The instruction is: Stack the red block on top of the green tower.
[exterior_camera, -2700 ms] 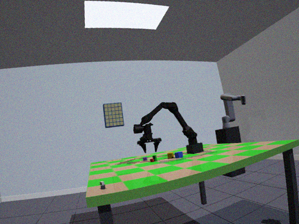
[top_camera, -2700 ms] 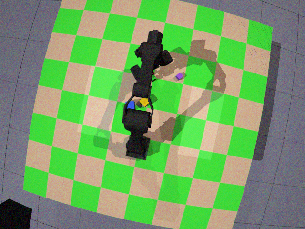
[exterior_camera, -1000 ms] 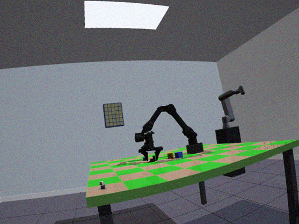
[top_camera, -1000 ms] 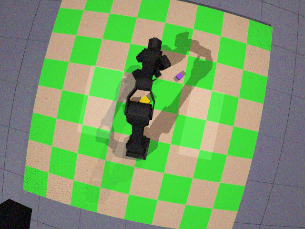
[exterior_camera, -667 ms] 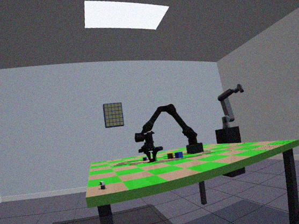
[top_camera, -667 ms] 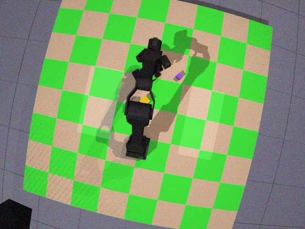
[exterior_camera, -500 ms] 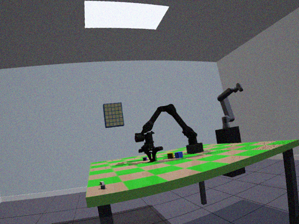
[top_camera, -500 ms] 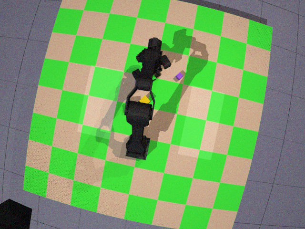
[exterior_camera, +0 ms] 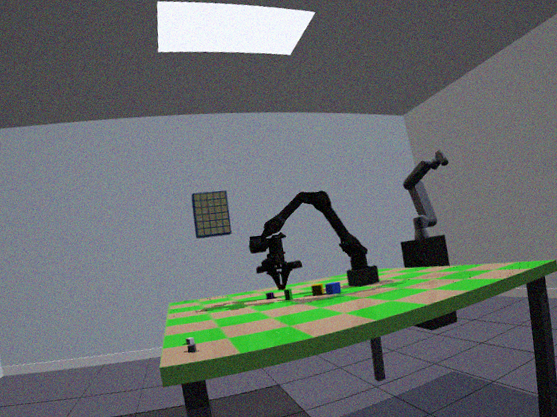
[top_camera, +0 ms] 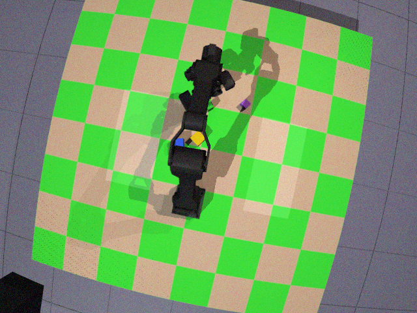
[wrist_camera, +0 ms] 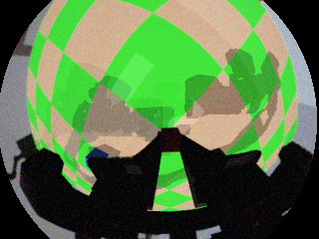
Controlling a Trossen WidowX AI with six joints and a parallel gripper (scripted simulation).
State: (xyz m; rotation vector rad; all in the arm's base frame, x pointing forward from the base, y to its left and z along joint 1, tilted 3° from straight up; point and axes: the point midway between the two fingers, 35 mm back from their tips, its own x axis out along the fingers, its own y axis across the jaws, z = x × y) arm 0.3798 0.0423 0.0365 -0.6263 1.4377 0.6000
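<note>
My gripper tip is 15 cm past the yellow block, 3 cm above it and 1 cm to the left of it. Also, from my gripper tip: blue block 20 cm behind, 6 cm to the left, 3 cm below; red block right at my gripper tip; purple block 15 cm to the right, 4 cm below, 2 cm ahead.
</note>
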